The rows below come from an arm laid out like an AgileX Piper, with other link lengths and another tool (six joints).
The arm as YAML. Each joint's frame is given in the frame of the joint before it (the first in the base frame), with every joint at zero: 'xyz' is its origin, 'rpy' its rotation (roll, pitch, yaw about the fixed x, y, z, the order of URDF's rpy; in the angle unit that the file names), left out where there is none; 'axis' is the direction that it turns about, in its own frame. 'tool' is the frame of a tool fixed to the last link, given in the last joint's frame.
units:
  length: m
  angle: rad
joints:
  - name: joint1
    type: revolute
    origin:
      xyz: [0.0, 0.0, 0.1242]
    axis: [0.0, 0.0, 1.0]
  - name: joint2
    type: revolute
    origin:
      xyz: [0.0, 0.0, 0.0]
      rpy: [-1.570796, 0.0, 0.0]
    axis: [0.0, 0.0, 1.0]
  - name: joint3
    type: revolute
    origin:
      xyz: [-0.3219, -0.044, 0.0]
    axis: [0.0, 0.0, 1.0]
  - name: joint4
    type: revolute
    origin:
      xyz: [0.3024, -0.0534, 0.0]
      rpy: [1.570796, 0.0, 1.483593]
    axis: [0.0, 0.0, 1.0]
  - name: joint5
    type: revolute
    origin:
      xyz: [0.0, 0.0, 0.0]
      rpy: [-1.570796, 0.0, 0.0]
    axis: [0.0, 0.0, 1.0]
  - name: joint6
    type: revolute
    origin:
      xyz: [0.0, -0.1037, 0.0]
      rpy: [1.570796, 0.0, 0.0]
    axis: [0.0, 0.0, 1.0]
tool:
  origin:
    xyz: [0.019, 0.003, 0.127]
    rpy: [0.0, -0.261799, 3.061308]
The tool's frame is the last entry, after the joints.
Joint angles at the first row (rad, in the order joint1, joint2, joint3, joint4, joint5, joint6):
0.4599, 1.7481, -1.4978, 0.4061, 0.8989, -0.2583
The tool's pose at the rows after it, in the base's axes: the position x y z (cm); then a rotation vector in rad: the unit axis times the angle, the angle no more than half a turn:
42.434, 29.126, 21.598, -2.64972, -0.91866, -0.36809
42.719, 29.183, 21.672, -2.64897, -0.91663, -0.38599
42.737, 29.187, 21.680, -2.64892, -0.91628, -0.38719
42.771, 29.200, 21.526, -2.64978, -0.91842, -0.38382
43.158, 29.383, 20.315, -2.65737, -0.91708, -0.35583
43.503, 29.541, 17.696, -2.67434, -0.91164, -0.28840
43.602, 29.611, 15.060, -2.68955, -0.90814, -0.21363
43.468, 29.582, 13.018, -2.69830, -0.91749, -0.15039
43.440, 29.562, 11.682, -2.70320, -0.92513, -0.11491
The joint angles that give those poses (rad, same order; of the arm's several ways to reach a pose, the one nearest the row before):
0.4599, 1.7483, -1.4978, 0.4061, 0.8742, -0.2757
0.4599, 1.7491, -1.4978, 0.4061, 0.8610, -0.2782
0.4599, 1.7491, -1.4978, 0.4061, 0.8601, -0.2782
0.4599, 1.7524, -1.4981, 0.4061, 0.8601, -0.2800
0.4599, 1.7813, -1.5044, 0.4063, 0.8581, -0.2811
0.4599, 1.8321, -1.5044, 0.4063, 0.8560, -0.2811
0.4599, 1.8821, -1.5044, 0.4063, 0.8596, -0.2814
0.4599, 1.9201, -1.5044, 0.4063, 0.8686, -0.2892
0.4599, 1.9455, -1.5044, 0.4063, 0.8701, -0.2966

